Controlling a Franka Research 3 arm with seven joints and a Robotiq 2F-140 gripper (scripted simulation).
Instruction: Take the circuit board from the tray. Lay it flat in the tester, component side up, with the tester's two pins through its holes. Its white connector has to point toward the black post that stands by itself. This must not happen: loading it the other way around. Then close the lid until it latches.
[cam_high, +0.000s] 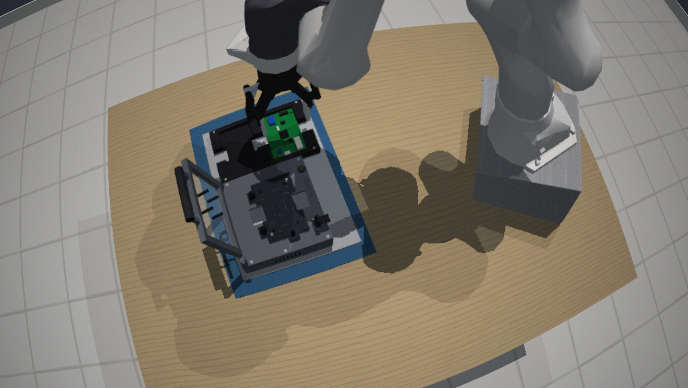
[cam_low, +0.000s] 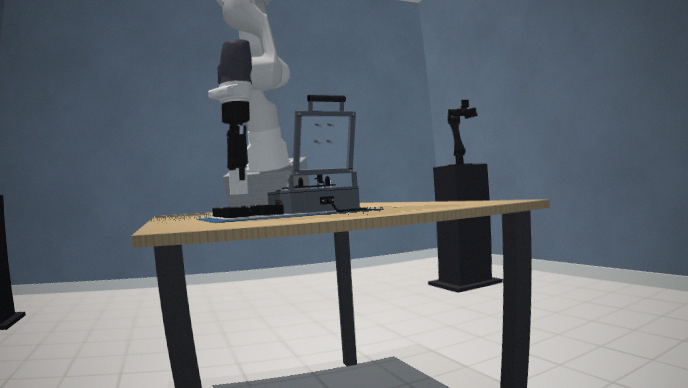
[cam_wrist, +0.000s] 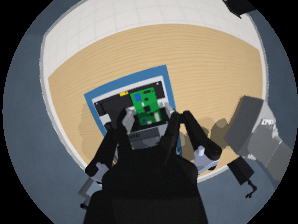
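My gripper is now 6 cm above the green circuit board and 1 cm short of it. Also, from my hand: black post 23 cm to the left, 2 cm behind; see-through lid 19 cm to the left, 17 cm ahead, 10 cm above.
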